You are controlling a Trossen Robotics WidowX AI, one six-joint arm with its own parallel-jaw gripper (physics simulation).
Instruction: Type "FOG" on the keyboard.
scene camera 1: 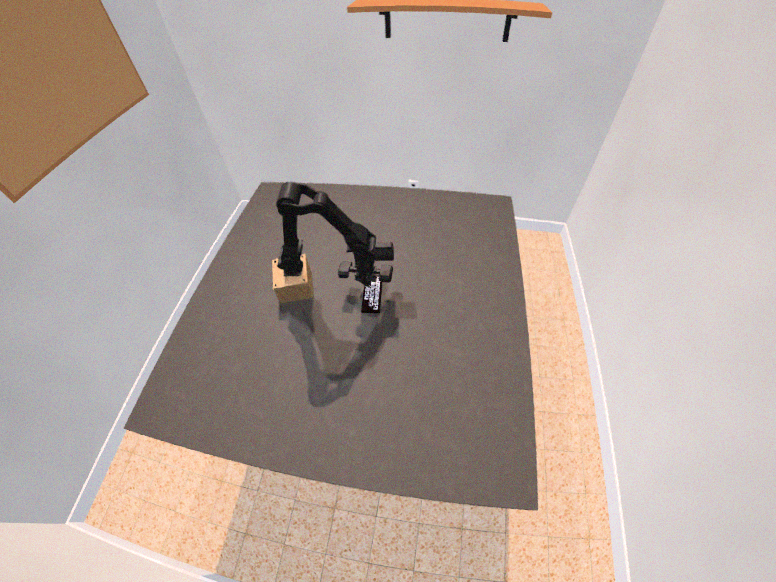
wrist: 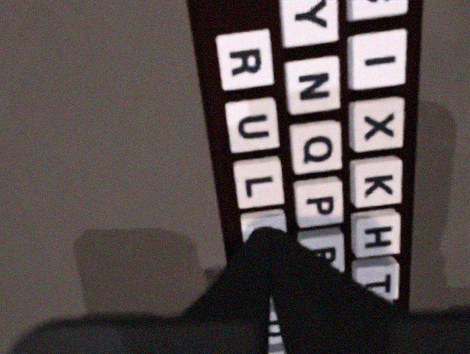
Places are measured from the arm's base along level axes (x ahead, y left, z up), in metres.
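Pixels of known places: gripper, fingertip midpoint: (scene camera 1: 367, 285) (wrist: 266, 241); arm's base, origin of the base link: (scene camera 1: 293, 268).
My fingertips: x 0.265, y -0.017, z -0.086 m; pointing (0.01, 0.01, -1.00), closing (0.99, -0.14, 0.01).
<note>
Ahead of a thing's pixels: the offset from my fingertips to its top centre. Level surfaces: height alone.
The black keyboard {dz +0.001, dx +0.017, dy -0.013 m} (scene camera 1: 370, 309) (wrist: 240, 15) with white letter keys lies on the dark table top. My gripper (scene camera 1: 369, 281) (wrist: 266, 241) is shut and empty, with its fingertips over the near part of the G key {dz +0.000, dx +0.000, dy +0.002 m} (wrist: 263, 220). The fingertips hide that key's letter; I cannot tell whether they touch or press it. The L key {dz +0.001, dx +0.000, dy +0.020 m} (wrist: 258, 183) is just above it in the wrist view, with the U key {dz +0.001, dx +0.001, dy +0.038 m} (wrist: 252, 126) and R key {dz +0.001, dx +0.002, dy +0.057 m} (wrist: 245, 60) farther up. The P key {dz +0.001, dx +0.018, dy +0.010 m} (wrist: 319, 202) and B key {dz +0.001, dx +0.018, dy -0.008 m} (wrist: 327, 250) are to the right. The F and O letters cannot be seen.
The arm stands on a wooden block (scene camera 1: 293, 290) on the dark table top {dz -0.017 m} (scene camera 1: 438, 375). The K key {dz +0.001, dx +0.037, dy +0.014 m} (wrist: 376, 183), H key {dz +0.001, dx +0.036, dy -0.004 m} (wrist: 376, 234) and T key {dz +0.001, dx +0.035, dy -0.022 m} (wrist: 377, 280) form part of the right column. An orange shelf (scene camera 1: 448, 6) is high on the back wall.
</note>
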